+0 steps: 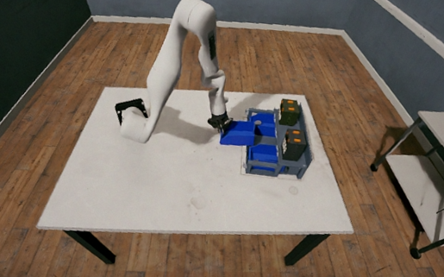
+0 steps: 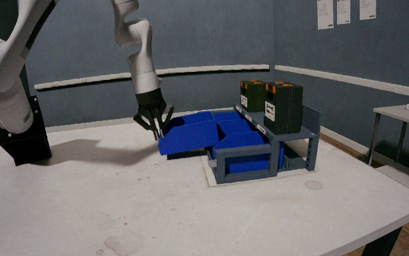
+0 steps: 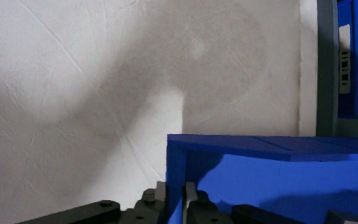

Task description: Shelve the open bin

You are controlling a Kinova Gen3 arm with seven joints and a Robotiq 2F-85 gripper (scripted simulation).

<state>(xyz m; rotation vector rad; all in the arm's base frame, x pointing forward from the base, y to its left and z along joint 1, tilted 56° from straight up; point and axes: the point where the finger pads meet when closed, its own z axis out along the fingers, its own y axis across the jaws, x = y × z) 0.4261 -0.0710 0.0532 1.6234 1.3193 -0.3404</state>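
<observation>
Right now my hand is 20 mm short of the grey block, 50 mm to the left of it and 20 mm above it. Also, from my hand: grey shelf: 240 mm ahead, 110 mm to the right.
</observation>
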